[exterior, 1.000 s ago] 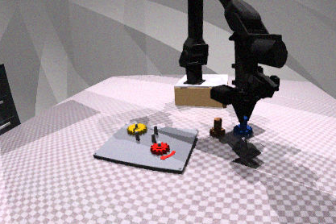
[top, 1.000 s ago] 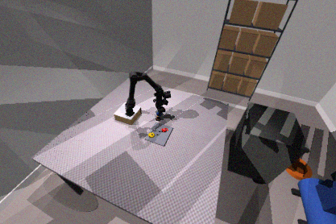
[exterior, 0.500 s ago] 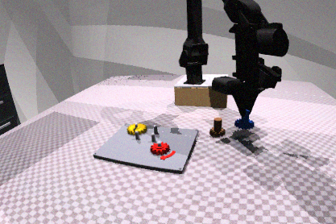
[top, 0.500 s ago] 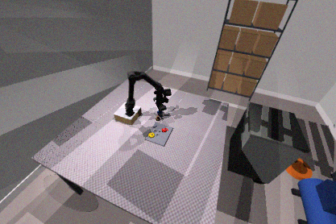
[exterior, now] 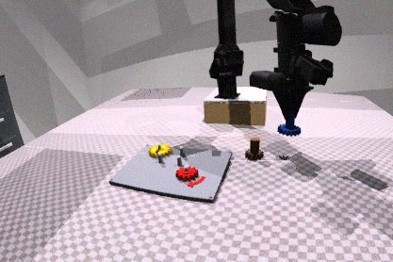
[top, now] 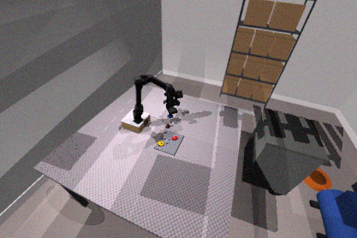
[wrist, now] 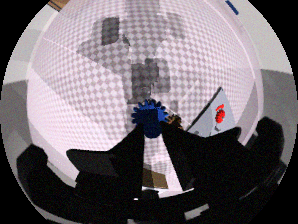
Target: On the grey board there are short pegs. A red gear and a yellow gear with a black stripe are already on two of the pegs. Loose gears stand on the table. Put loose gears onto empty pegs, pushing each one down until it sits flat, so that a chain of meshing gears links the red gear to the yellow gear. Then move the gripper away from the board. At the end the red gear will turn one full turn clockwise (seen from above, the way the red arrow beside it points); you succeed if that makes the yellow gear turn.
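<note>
Right now the grey board is 140 mm ahead of my gripper tip, 210 mm to the right of it and 80 mm below it. The rest, counted from my gripper tip: blue gear: 10 mm below; brown gear: 20 mm ahead, 70 mm to the right, 70 mm below; red arrow: 160 mm ahead, 140 mm to the right, 80 mm below.
</note>
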